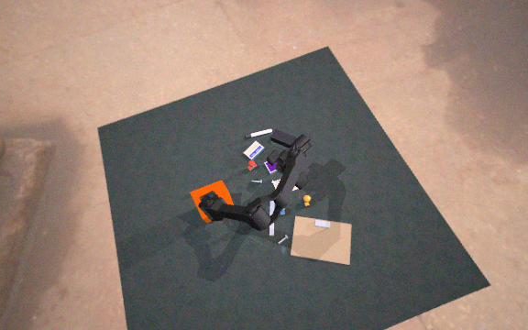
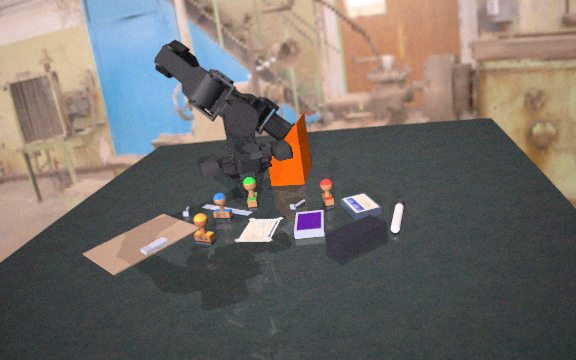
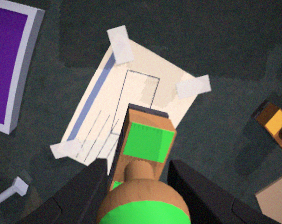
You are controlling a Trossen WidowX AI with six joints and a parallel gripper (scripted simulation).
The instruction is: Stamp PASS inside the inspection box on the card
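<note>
Right now the card is 9 cm below my gripper tip and 1 cm behind it. The rest, counted from my gripper tip: purple ink pad: 11 cm to the left, 8 cm below, 1 cm behind; green-knobbed stamp: right at my gripper tip; orange stamp: 11 cm to the right, 6 cm below, 3 cm ahead.
</note>
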